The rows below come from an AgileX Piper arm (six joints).
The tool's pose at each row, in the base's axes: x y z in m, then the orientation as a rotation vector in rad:
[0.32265 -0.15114 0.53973 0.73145 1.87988 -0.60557]
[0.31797 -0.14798 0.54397 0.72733 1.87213 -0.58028]
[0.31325 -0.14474 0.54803 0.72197 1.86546 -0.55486]
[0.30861 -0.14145 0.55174 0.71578 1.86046 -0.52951]
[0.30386 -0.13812 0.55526 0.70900 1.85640 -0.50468]
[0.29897 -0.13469 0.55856 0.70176 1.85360 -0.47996]
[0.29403 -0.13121 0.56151 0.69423 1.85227 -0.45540]
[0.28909 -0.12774 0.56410 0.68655 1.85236 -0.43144]
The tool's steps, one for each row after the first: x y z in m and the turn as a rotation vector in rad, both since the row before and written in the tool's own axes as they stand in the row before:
[-0.00166 -0.00154 -0.00669 -0.01950 -0.00588 0.01228]
[-0.00152 -0.00134 -0.00672 -0.02025 -0.00522 0.01120]
[-0.00126 -0.00108 -0.00658 -0.02065 -0.00388 0.01003]
[-0.00108 -0.00097 -0.00663 -0.02061 -0.00314 0.00907]
[-0.00084 -0.00084 -0.00672 -0.02079 -0.00202 0.00826]
[-0.00051 -0.00069 -0.00667 -0.02082 -0.00064 0.00746]
[-0.00019 -0.00056 -0.00654 -0.02046 0.00069 0.00656]

